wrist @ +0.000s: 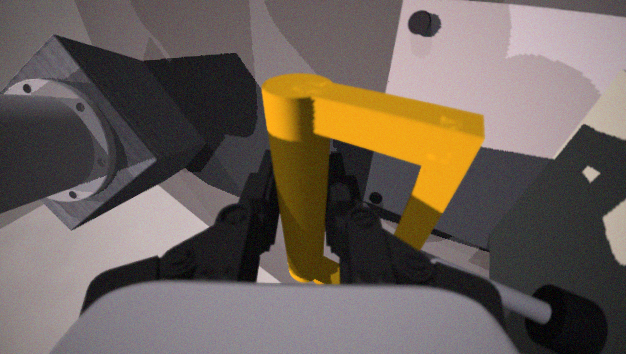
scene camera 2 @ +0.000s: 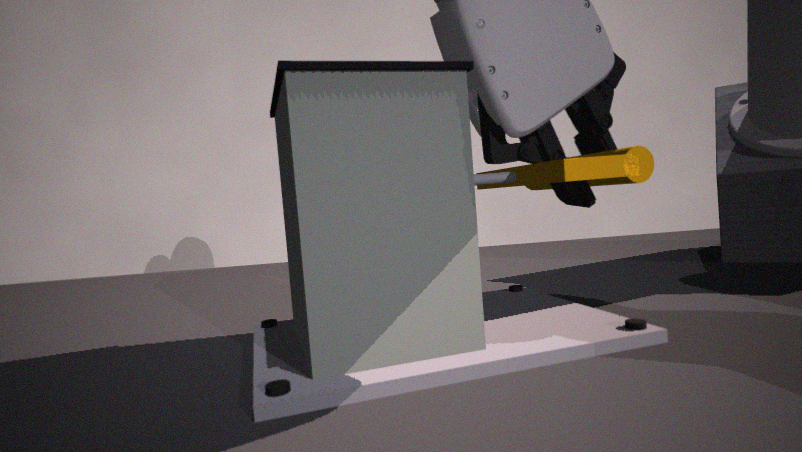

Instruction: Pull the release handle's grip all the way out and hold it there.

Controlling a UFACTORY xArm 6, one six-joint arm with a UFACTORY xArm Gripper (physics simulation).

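Observation:
The release handle's yellow grip [scene camera 2: 639, 164] [wrist: 302, 200] is a round bar joined to a yellow frame [wrist: 400, 117]. It stands out from the right side of the tall grey-green housing [scene camera 2: 381, 196] [wrist: 537, 215], well above the base plate. A light metal rod [scene camera 2: 495, 178] [wrist: 525, 301] runs between the yellow frame and the housing, entering a black round collar [wrist: 567, 320] in the wrist view. My gripper [scene camera 2: 588, 170] [wrist: 303, 173] is tilted and shut on the grip, one finger on each side of the bar. In the scene view, the housing hides the rod's far end.
The housing stands on a pale base plate [scene camera 2: 539, 330] [wrist: 460, 75] with dark bolts [scene camera 2: 635, 323] [wrist: 422, 23] at its corners. A dark lid [scene camera 2: 376, 65] tops the housing, close beside the gripper body. The robot's base [scene camera 2: 755, 213] [wrist: 135, 100] stands beyond the grip.

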